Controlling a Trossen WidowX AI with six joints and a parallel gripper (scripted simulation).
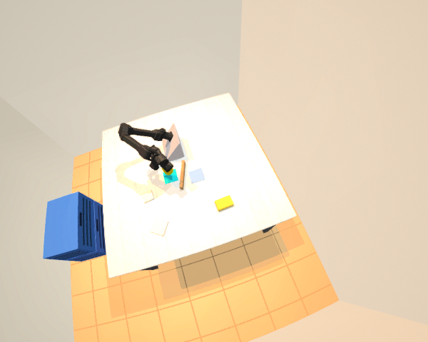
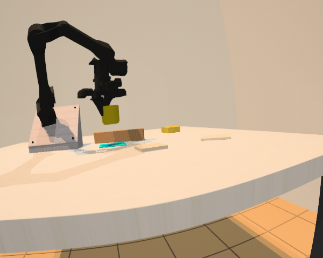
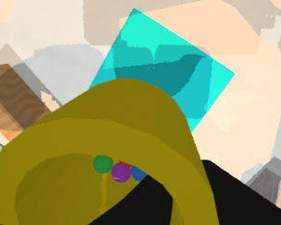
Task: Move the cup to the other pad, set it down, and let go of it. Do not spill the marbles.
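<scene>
The cyan pad lies 120 mm below my gripper tip and 20 mm ahead of it. The rest, counted from my gripper tip: wooden bar 100 mm below, 90 mm to the left, 60 mm ahead; then yellow cup 20 mm ahead, 10 mm to the left; then blue marble 20 mm to the left, 20 mm below, 10 mm ahead.
</scene>
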